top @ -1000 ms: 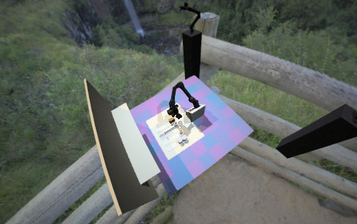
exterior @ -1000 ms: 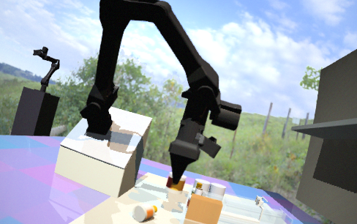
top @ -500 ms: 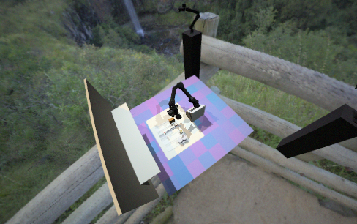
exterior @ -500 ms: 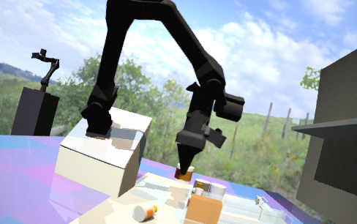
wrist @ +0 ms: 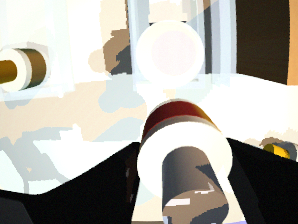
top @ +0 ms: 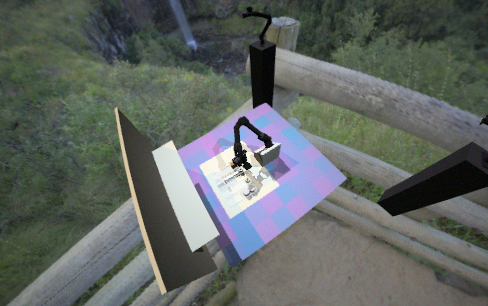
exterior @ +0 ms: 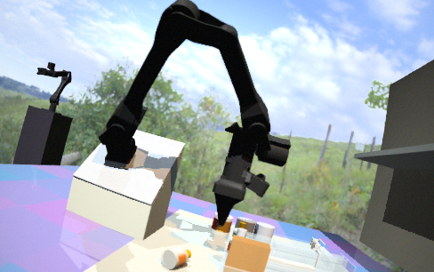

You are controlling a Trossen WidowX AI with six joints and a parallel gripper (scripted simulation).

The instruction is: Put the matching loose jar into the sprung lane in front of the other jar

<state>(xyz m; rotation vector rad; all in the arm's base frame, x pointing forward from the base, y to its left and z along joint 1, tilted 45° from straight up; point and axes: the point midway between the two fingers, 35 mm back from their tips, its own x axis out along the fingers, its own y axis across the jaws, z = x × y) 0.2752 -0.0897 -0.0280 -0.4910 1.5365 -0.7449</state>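
Right now my gripper tip is 60 mm short of the tan block, 90 mm to the left of it and 40 mm above it. The rest, counted from my gripper tip: clear lane (200 mm ahead, 60 mm below).
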